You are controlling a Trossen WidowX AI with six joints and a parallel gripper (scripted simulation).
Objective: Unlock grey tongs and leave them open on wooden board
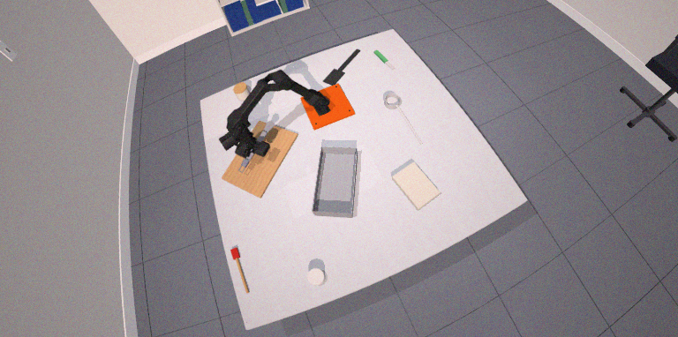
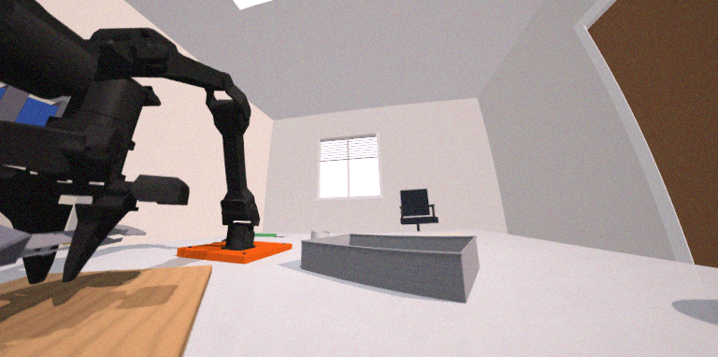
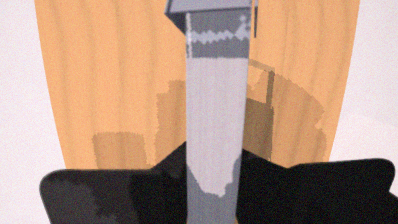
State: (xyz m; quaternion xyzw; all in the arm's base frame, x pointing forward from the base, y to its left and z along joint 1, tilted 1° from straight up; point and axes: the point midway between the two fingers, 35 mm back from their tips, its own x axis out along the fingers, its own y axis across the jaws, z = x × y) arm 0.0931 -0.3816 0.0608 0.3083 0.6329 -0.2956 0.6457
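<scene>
Now: the wooden board 40 mm below my gripper tip. From my gripper tip the other things lie so: tan jar 450 mm behind, 30 mm to the left, 10 mm below; spatula 600 mm to the left, 330 mm behind, 40 mm below; grey roasting tin 300 mm ahead, 270 mm to the left, 20 mm below.
</scene>
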